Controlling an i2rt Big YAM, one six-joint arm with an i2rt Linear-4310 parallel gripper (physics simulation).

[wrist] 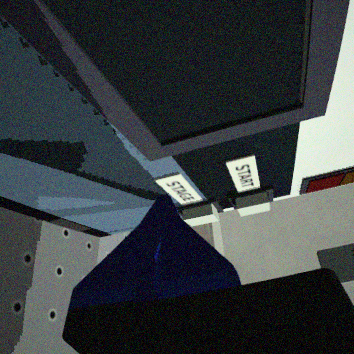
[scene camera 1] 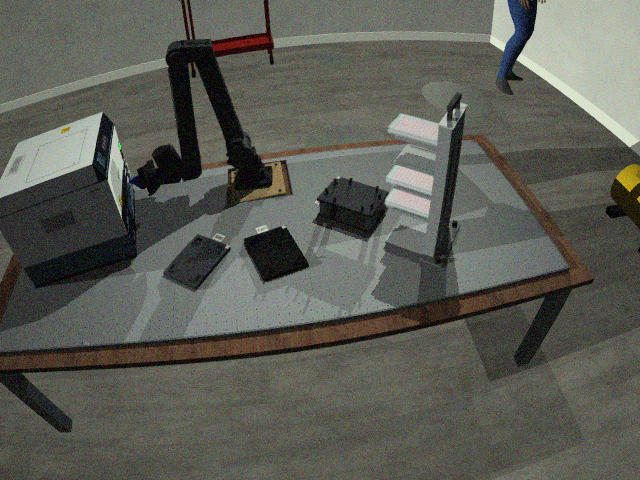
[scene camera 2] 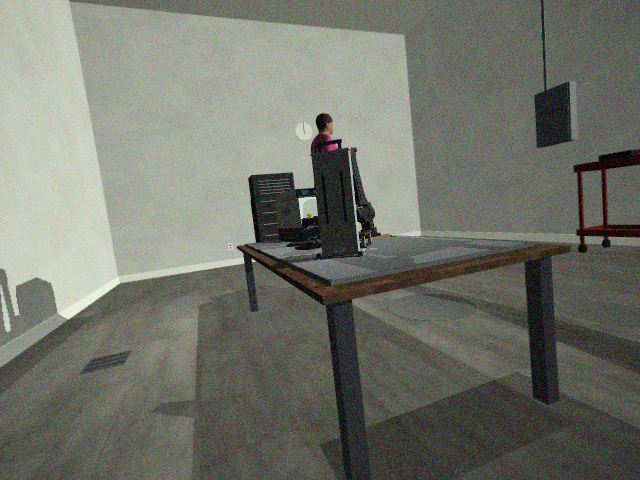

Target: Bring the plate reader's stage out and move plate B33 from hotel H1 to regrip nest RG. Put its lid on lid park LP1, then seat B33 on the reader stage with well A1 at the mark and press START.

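Frame: origin at the arm's base, x back, y up, z left, level; millimetres.
Seen in the pictures: gripper, fingertip midpoint: [wrist: 165, 204] [scene camera 1: 129, 180]; arm's base at its link origin: [scene camera 1: 253, 179].
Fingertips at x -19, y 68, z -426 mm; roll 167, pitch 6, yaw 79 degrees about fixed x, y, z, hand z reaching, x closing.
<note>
Pixels of each thing's top centre, then the offset from my fingertips to it. "spot": a spot on its surface instead.
- plate reader at its top centre: [scene camera 1: 51, 151] [scene camera 2: 307, 190] dx -178, dy +259, dz -136 mm
- STAGE button at its top centre: [wrist: 214, 207] dx +27, dy +21, dz -10 mm
- START button at its top centre: [wrist: 266, 196] dx +27, dy +53, dz -10 mm
- top plate at its top centre: [scene camera 1: 419, 126] dx -265, dy +255, dz +863 mm
- flat at its top centre: [scene camera 1: 195, 257] [scene camera 2: 303, 241] dx -328, dy -55, dz +287 mm
- square at a spot on its surface: [scene camera 1: 276, 253] spot: dx -324, dy -63, dz +504 mm
The plate reader [scene camera 1: 54, 173] stands at the left of the table. My gripper [scene camera 1: 135, 180] [wrist: 165, 204] is shut and empty at its front. In the wrist view the blue fingertips are close beside the STAGE button [wrist: 196, 210], below its label; contact cannot be told. The START button [wrist: 253, 200] is to the right. The reader's stage does not show. The hotel [scene camera 1: 445, 191] [scene camera 2: 337, 204] holds plates at several levels, including a top plate [scene camera 1: 416, 129]; which is B33 cannot be read. A black pinned stand [scene camera 1: 352, 197] and two low black holders, one flat [scene camera 1: 197, 261] and one square [scene camera 1: 276, 253], have unreadable labels.
The arm's base plate [scene camera 1: 282, 178] is at the table's [scene camera 1: 289, 347] back edge. The hotel's column and handle rise high at the right. A red cart [scene camera 1: 242, 45] [scene camera 2: 589, 166] stands beyond the table. A person [scene camera 1: 519, 38] [scene camera 2: 323, 142] stands in the room.
</note>
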